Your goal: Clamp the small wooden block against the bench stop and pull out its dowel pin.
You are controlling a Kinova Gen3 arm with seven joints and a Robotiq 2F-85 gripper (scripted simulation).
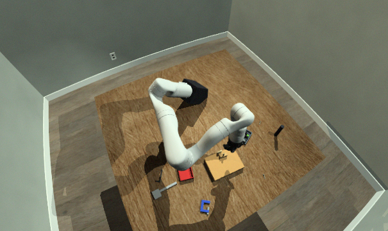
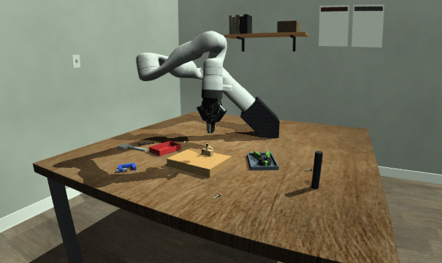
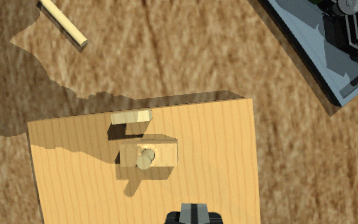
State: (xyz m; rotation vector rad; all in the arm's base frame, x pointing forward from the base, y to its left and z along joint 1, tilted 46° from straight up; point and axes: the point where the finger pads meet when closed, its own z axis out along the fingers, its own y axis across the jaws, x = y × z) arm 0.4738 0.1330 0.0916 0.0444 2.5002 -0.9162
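Now: the dowel pin 20 mm behind my hand, 30 mm to the right of it and 90 mm below it. The rest, counted from my hand: thin pale stick (160 mm behind, 100 mm to the right, 140 mm below); small wooden block (20 mm behind, 30 mm to the right, 110 mm below); tan bench board (10 mm ahead, 40 mm to the right, 130 mm below).
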